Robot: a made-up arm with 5 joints.
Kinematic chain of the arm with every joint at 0, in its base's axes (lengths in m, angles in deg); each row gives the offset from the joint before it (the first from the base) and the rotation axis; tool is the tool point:
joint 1: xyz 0 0 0.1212 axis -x
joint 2: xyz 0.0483 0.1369 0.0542 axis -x
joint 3: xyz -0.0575 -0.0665 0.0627 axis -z
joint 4: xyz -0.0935 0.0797 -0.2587 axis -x
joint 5: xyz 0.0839 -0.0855 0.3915 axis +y
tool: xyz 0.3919 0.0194 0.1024
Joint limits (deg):
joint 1: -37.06..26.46
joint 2: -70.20..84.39
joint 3: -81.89..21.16
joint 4: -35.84..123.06
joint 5: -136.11..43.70
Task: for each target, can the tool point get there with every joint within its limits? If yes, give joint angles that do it. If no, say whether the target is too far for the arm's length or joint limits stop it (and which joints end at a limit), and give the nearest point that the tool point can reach.
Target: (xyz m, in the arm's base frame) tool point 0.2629 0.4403 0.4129
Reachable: yes | joints -24.76 38.31 -22.80 25.03 3.22
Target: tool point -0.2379 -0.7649 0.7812
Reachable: no: joint limits stop it (at a limit: joint 1, joint 2) | nearest point -0.1752 -0.4550 0.6403 | short by 0.346 m
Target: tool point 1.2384 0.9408 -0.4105
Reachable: no: too far | nearest point 0.5147 0.6942 -0.2493 | short by 0.781 m
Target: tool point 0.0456 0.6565 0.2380
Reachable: yes | joints -23.62 42.14 -33.43 51.78 -6.18
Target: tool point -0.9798 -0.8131 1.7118
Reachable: no: too far | nearest point -0.4207 -0.1674 0.8693 | short by 1.200 m
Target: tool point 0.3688 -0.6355 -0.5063
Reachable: no: joint limits stop it (at a limit: joint 1, joint 3, joint 4) | nearest point 0.3115 -0.5325 -0.4253 | short by 0.143 m
